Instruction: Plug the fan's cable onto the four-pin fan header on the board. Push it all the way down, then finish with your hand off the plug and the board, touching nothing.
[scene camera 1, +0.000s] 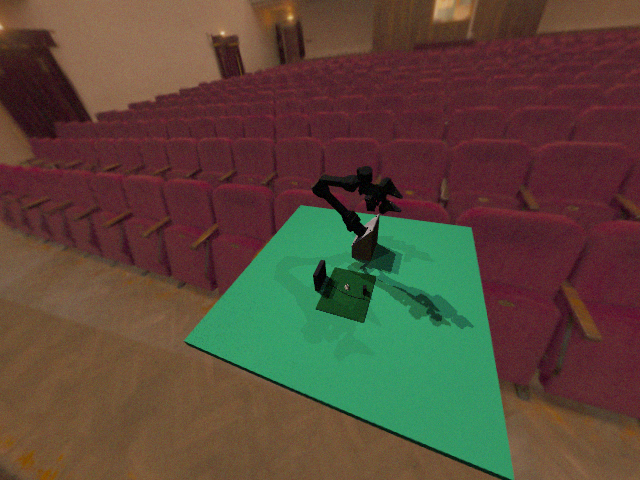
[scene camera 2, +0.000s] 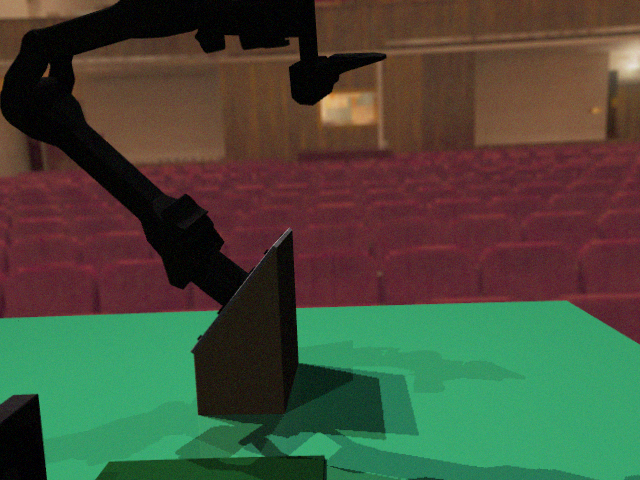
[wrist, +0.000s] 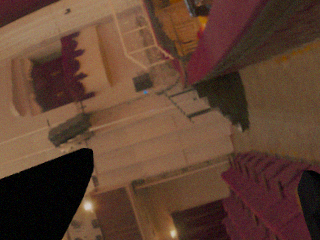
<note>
My gripper (scene camera 1: 401, 204) is open, with nothing in its grasp. I also see a dark green board (scene camera 1: 333, 301).
My gripper also shows in the wrist view (wrist: 198, 171).
</note>
